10 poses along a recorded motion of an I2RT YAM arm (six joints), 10 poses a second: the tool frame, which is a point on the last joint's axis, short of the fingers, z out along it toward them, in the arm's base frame.
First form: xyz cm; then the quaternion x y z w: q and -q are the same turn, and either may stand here.
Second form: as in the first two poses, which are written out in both.
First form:
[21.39 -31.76 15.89 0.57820 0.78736 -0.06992 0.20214]
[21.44 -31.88 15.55 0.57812 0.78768 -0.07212 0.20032]
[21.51 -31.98 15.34 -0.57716 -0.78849 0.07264 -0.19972]
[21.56 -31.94 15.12 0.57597 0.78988 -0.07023 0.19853]
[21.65 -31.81 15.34 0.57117 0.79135 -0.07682 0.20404]
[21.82 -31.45 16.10 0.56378 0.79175 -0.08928 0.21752]
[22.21 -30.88 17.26 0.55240 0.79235 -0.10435 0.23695]
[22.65 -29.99 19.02 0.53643 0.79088 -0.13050 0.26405]
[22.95 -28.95 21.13 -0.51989 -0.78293 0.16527 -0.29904]
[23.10 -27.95 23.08 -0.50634 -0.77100 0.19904 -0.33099]
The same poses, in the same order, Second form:
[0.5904 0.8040 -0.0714 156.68 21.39 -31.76 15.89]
[0.5901 0.8040 -0.0736 156.89 21.44 -31.88 15.55]
[0.5890 0.8047 -0.0741 156.96 21.51 -31.98 15.34]
[0.5877 0.8059 -0.0717 157.10 21.56 -31.94 15.12]
[0.5834 0.8084 -0.0785 156.45 21.65 -31.81 15.34]
[0.5776 0.8112 -0.0915 154.87 21.82 -31.45 16.10]
[0.5686 0.8156 -0.1074 152.59 22.21 -30.88 17.26]
[0.5562 0.8200 -0.1353 149.38 22.65 -29.99 19.02]
[0.5448 0.8205 -0.1732 145.20 22.95 -28.95 21.13]
[0.5366 0.8171 -0.2109 141.34 23.10 -27.95 23.08]

